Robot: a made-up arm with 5 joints.
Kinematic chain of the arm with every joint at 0, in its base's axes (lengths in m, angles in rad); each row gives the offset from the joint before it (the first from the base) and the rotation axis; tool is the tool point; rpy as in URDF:
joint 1: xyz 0 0 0.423 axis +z
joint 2: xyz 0 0 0 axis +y
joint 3: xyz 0.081 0 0.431 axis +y
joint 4: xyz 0.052 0 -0.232 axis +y
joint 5: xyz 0.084 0 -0.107 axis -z
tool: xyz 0 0 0 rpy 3.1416 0 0
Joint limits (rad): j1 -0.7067..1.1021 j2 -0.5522..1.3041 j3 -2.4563..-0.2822 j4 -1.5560..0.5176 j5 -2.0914..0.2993
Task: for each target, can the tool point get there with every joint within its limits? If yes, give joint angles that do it. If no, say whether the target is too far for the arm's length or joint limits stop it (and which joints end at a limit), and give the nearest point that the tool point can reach.
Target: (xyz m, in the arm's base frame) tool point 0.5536 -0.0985 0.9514
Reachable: yes | joints -0.1761 0.4352 -2.0387 -0.2716 -0.8088
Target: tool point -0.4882 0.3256 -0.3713
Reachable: no: too far | nearest point 0.1291 0.2550 0.1166 | short by 0.790 m
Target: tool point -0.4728 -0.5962 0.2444
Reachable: no: joint limits stop it (at a limit: joint 1, joint 2, joint 3, joint 4) | nearest point 0.1232 -0.1052 0.2057 | short by 0.773 m
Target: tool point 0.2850 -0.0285 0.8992
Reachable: yes | joints -0.0997 -0.3635 -0.9611 0.0379 -0.8472
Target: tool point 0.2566 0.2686 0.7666
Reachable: yes | joints 0.8083 0.1384 -0.6133 -1.3778 -1.1137
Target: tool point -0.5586 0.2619 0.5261
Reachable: no: joint limits stop it (at a limit: joint 2, joint 3, joint 4) | nearest point -0.2681 0.1257 1.0020 | short by 0.574 m
